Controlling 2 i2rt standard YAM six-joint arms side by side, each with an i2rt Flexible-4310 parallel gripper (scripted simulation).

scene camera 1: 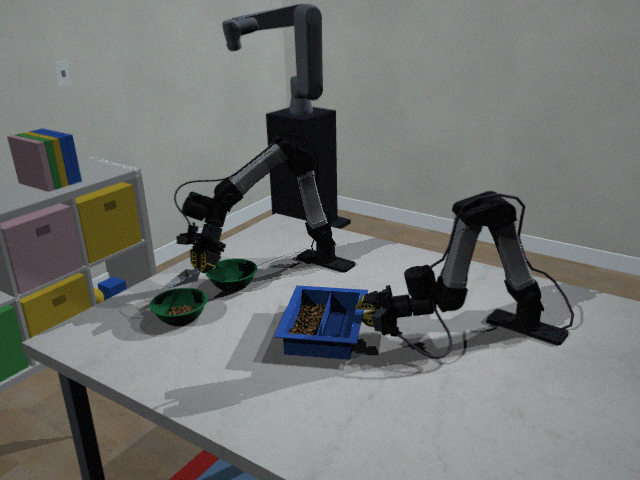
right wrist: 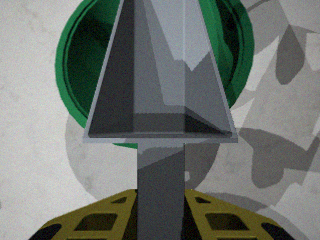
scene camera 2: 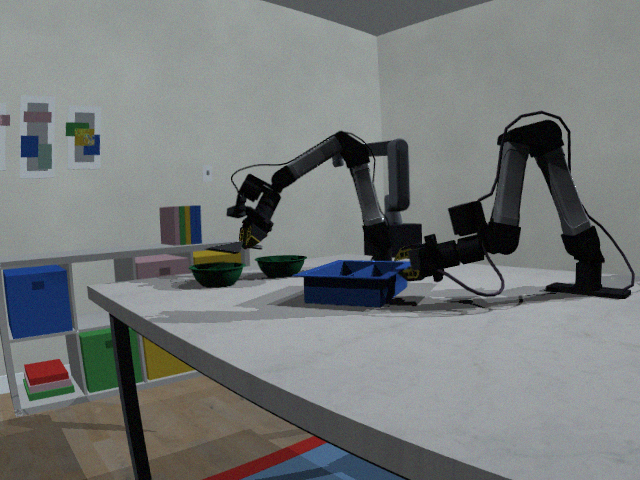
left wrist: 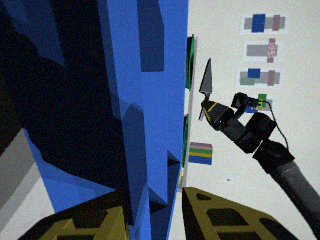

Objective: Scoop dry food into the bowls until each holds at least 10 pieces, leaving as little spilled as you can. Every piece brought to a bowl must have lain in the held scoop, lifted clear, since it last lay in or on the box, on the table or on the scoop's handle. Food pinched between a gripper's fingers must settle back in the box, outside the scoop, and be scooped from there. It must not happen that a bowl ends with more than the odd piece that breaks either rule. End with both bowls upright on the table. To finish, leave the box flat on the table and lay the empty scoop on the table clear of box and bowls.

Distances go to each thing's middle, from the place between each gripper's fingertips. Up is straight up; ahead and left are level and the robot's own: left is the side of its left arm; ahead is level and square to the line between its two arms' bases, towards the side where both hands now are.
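Scene:
Grey scoop (right wrist: pixel 159 86), 40 mm ahead of my right hand (scene camera 1: pixel 200 272). Blue box (scene camera 1: pixel 338 321), from my right hand: 410 mm to the left, 70 mm behind, 60 mm below.
My left gripper (scene camera 2: pixel 396 266): 50 mm short of the blue box, 80 mm to the left of it, 30 mm above it. Grey scoop, from my left hand: 490 mm to the right, 160 mm ahead, 30 mm above.

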